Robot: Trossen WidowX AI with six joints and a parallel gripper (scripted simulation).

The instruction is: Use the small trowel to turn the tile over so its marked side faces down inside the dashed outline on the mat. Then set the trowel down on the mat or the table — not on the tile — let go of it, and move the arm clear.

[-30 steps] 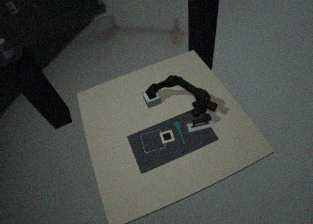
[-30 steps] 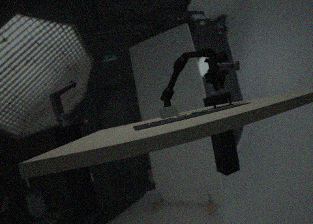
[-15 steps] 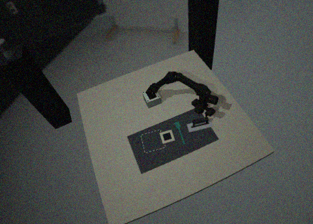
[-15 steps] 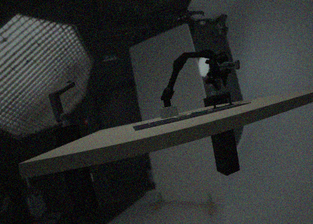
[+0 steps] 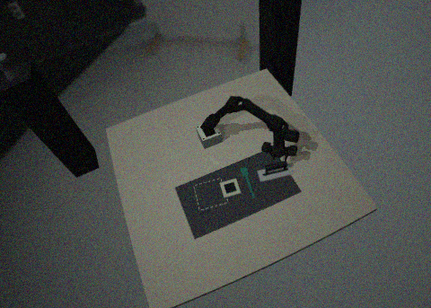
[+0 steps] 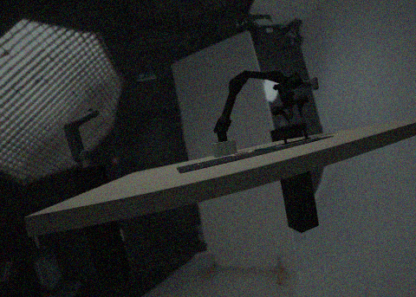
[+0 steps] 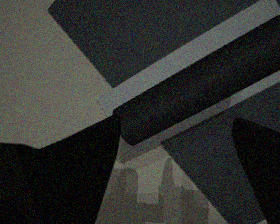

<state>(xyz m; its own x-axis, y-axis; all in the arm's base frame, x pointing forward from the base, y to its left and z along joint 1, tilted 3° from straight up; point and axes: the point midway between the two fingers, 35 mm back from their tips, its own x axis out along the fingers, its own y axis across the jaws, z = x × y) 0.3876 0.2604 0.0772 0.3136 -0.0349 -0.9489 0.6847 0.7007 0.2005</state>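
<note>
Now: gripper tip 30 mm past the teal trowel, 190 mm to the left of it and 100 mm above it. The rest, counted from my gripper tip: tile (30 mm behind, 300 mm to the right, 100 mm below); dark mat (270 mm to the right, 120 mm below).
</note>
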